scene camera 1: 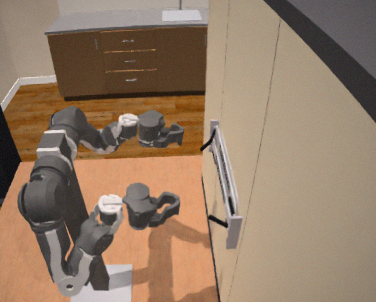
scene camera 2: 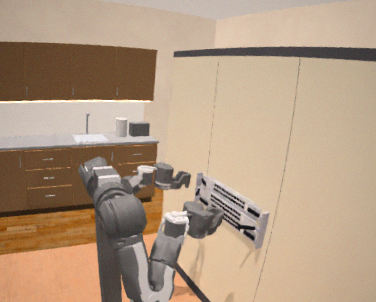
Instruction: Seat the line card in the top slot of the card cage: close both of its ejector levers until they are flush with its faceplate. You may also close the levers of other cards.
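Observation:
The card cage [scene camera 1: 233, 236] [scene camera 2: 263, 231] is mounted on the tall beige wall. The top line card [scene camera 2: 228, 195] has its right-end lever [scene camera 2: 253, 210] and its left-end lever [scene camera 2: 202, 182] lying along its faceplate, seemingly flush. Below it, another card has a black lever [scene camera 1: 217, 220] [scene camera 2: 245, 227] sticking out at one end and a black lever [scene camera 1: 207, 141] sticking out at the other. My left gripper [scene camera 1: 181, 135] [scene camera 2: 187, 179] is shut and empty, a short way out from the cage's far end. My right gripper [scene camera 1: 177, 201] [scene camera 2: 220, 216] is shut and empty, out in front of the cage, hiding part of it in scene camera 2.
The beige wall [scene camera 1: 310, 165] [scene camera 2: 240, 120] rises behind the cage. A brown cabinet with a sink [scene camera 1: 181, 15] [scene camera 2: 90, 138] stands in the background. The arms' grey pedestal [scene camera 2: 107, 265] is at the left of the wall, with a pale base plate [scene camera 1: 120, 285] on the floor.

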